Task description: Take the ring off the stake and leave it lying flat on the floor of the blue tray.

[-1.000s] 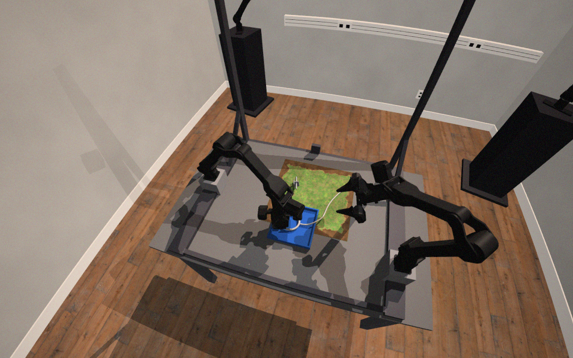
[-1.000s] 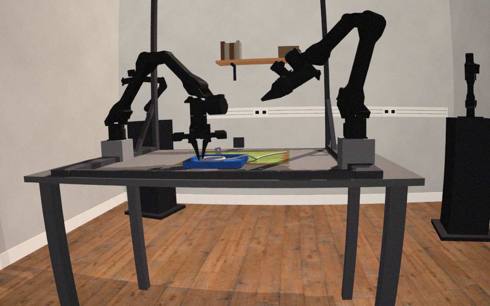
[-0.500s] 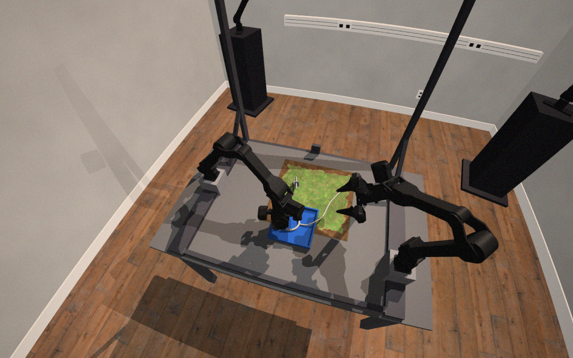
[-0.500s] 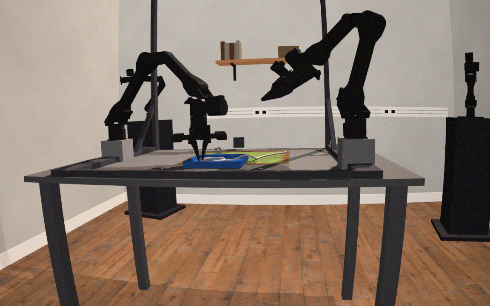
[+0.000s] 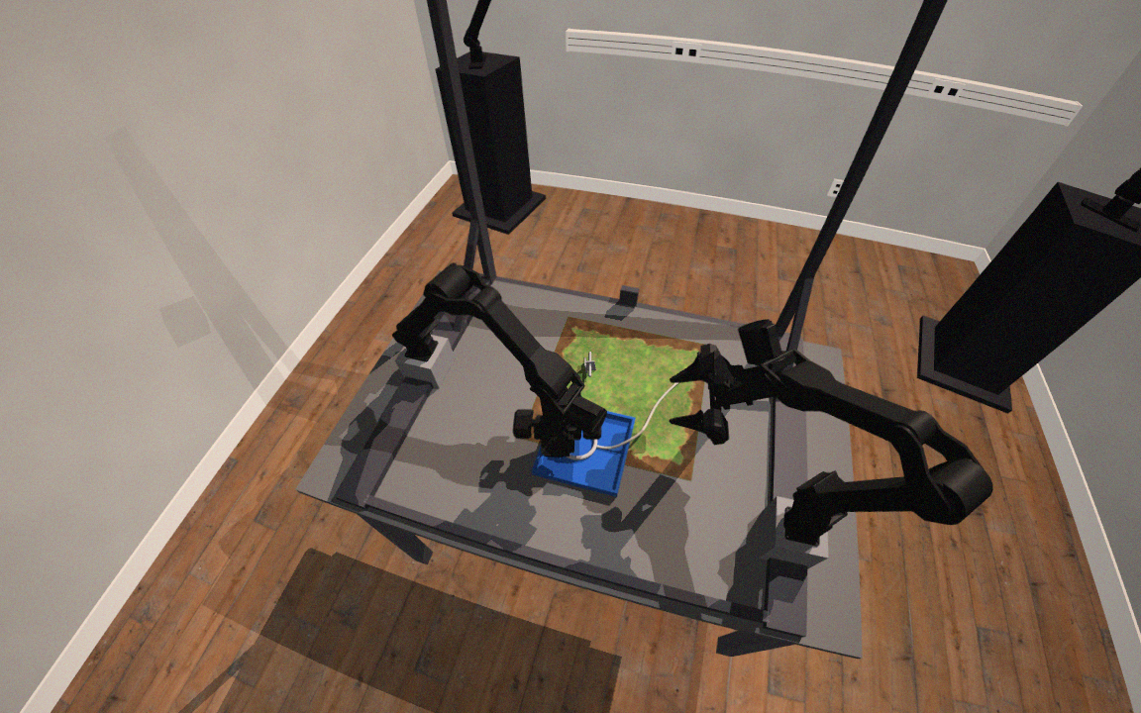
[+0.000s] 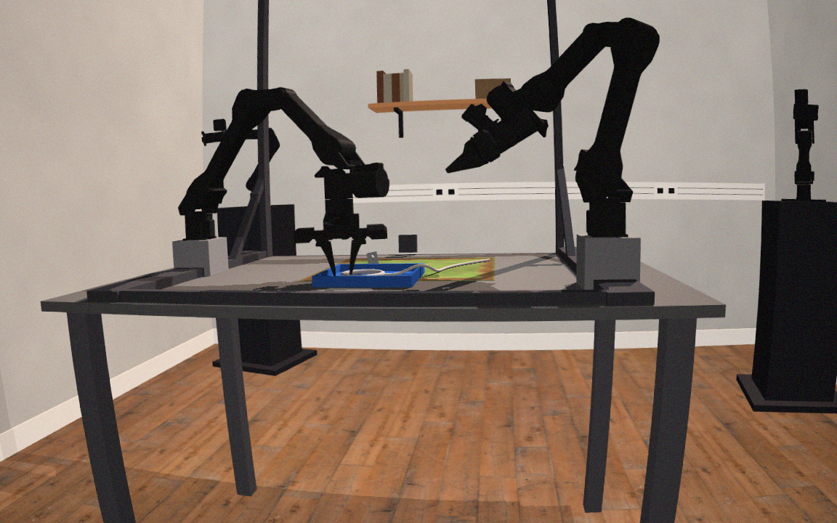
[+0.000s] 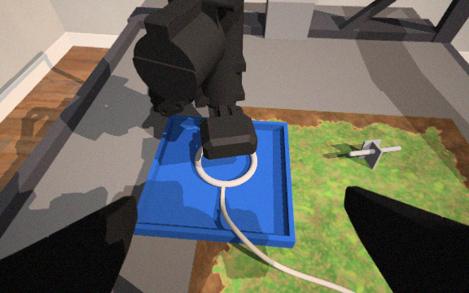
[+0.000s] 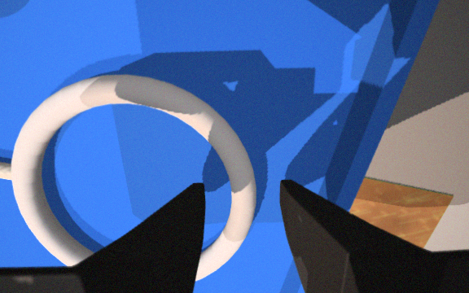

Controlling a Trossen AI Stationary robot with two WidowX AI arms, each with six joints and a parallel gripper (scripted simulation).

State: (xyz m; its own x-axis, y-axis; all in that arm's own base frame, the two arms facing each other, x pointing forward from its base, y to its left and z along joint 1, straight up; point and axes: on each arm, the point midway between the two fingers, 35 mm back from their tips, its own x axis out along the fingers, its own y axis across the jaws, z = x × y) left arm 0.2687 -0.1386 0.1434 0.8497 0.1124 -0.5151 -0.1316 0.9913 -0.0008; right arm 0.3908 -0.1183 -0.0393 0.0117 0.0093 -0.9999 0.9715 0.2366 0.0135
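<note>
The white ring is 40 mm to the left of my right hand, 30 mm below it and 20 mm behind it. Round my right hand: blue tray (60 mm to the left, 40 mm below, 20 mm behind); grey stake (220 mm behind, 40 mm to the right, 30 mm below); green mat (210 mm behind, 60 mm to the left, 60 mm below).
</note>
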